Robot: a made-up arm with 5 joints.
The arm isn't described. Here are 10 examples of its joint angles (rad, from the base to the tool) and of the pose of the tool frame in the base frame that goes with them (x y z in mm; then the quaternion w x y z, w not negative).
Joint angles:
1: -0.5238 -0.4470 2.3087 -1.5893 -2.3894
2: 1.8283 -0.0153 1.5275 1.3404 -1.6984
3: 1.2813 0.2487 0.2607 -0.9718 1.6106
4: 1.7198 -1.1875 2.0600 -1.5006 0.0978
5: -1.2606 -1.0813 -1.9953 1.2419 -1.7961
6: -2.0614 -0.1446 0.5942 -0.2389 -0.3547
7: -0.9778 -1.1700 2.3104 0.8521 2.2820
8: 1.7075 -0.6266 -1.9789 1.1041 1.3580
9: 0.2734 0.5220 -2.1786 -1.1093 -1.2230
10: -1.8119 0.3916 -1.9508 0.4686 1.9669
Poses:
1: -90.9 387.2 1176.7 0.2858 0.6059 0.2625 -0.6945
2: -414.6 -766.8 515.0 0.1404 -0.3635 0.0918 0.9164
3: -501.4 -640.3 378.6 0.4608 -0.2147 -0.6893 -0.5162
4: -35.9 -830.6 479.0 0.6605 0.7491 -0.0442 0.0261
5: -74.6 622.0 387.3 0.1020 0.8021 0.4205 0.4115
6: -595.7 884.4 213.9 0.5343 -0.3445 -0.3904 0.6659
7: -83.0 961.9 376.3 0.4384 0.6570 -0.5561 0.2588
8: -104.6 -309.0 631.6 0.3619 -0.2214 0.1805 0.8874
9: -254.1 -168.7 668.2 0.1824 0.1856 0.8641 -0.4307
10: -77.0 568.0 269.0 0.0391 0.2033 -0.9459 -0.2498
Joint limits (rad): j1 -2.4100..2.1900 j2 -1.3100..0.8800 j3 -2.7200..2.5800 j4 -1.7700..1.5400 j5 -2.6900..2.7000
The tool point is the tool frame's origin. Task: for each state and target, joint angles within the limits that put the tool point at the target. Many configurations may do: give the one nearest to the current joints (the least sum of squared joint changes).
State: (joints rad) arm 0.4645 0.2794 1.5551 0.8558 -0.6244
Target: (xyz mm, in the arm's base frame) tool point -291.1 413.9 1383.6
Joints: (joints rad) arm 0.1472 -0.2280 1.8369 1.5400 -0.7189
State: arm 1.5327 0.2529 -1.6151 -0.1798 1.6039
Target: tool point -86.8 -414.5 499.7
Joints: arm 1.3694 -0.2073 -2.1150 -0.1930 1.6550
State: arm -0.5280 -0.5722 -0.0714 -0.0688 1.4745
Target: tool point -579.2 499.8 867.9
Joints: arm -0.6351 -0.4160 -0.2014 0.1540 1.3754
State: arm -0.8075 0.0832 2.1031 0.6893 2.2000
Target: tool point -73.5 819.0 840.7
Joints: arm -0.5537 -0.4991 2.5800 1.5023 2.1717
